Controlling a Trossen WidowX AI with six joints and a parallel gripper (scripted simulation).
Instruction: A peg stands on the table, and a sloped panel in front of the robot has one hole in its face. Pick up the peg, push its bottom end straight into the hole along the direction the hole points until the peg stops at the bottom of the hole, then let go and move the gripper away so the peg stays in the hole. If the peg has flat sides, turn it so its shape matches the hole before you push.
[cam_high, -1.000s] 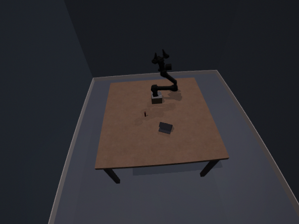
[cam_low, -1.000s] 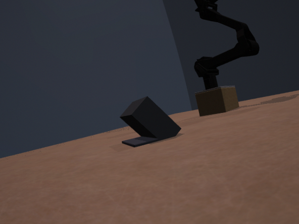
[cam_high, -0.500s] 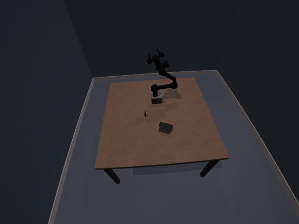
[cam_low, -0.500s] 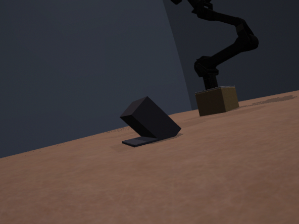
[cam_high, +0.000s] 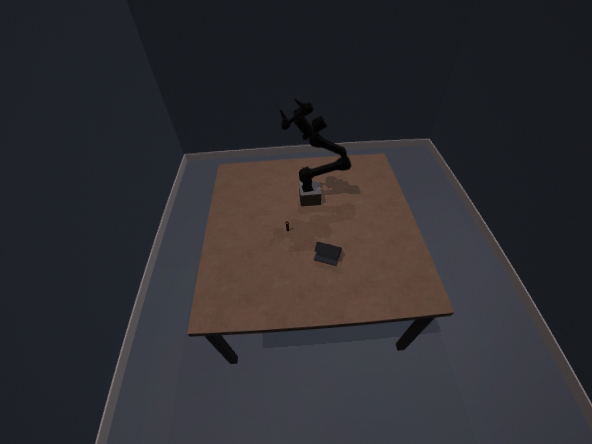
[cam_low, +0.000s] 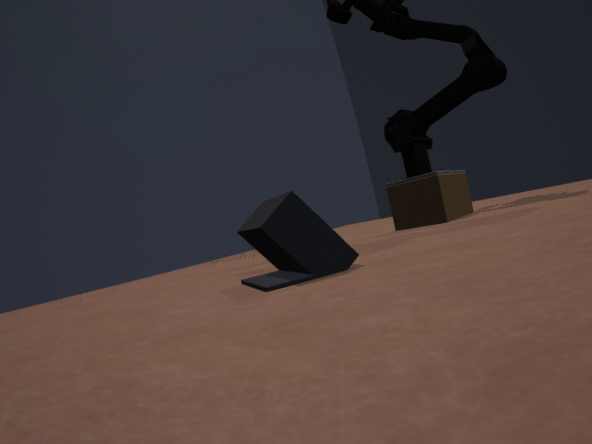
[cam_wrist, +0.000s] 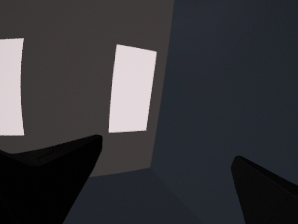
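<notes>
The peg lies 28 cm ahead of my gripper tip, 9 cm to the right of it and 60 cm below it. Also, from my gripper tip: sloped panel 49 cm ahead, 10 cm to the left, 61 cm below.
</notes>
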